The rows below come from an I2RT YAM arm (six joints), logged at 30 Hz.
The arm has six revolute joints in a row. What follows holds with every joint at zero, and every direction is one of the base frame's.
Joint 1 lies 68.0 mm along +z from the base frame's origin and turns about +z.
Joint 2 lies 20.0 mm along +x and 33.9 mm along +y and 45.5 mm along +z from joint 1 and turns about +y.
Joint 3 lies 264.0 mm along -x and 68.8 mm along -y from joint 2 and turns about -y.
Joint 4 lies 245.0 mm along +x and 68.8 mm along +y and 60.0 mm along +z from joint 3 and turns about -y.
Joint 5 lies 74.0 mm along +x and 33.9 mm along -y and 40.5 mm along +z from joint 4 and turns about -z.
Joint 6 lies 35.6 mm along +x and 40.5 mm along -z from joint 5 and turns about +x.
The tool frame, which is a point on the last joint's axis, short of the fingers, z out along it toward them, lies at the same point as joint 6; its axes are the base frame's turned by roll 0.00, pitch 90.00 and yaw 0.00 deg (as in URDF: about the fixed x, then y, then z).
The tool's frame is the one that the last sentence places.
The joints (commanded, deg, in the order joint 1, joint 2, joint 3, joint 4, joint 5, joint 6), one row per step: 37.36 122.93 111.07 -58.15 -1.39 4.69; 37.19 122.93 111.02 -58.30 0.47 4.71; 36.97 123.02 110.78 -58.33 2.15 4.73; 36.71 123.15 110.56 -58.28 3.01 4.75; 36.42 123.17 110.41 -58.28 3.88 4.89; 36.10 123.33 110.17 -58.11 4.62 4.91; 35.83 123.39 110.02 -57.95 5.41 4.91; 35.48 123.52 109.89 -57.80 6.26 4.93; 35.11 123.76 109.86 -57.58 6.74 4.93; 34.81 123.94 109.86 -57.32 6.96 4.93
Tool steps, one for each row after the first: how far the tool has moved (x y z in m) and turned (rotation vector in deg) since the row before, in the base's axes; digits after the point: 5 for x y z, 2 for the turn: 0.00124 -0.00220 -0.00036 -1.51 -0.90 -0.82; 0.00146 -0.00238 -0.00189 -1.47 -0.66 -0.80; 0.00154 -0.00208 -0.00203 -0.82 -0.24 -0.56; 0.00149 -0.00241 -0.00087 -0.72 -0.33 -0.71; 0.00193 -0.00229 -0.00227 -0.69 -0.23 -0.58; 0.00164 -0.00205 -0.00107 -0.64 -0.40 -0.52; 0.00213 -0.00252 -0.00149 -0.71 -0.38 -0.64; 0.00251 -0.00217 -0.00180 -0.40 -0.22 -0.52; 0.00210 -0.00160 -0.00119 -0.13 -0.19 -0.37
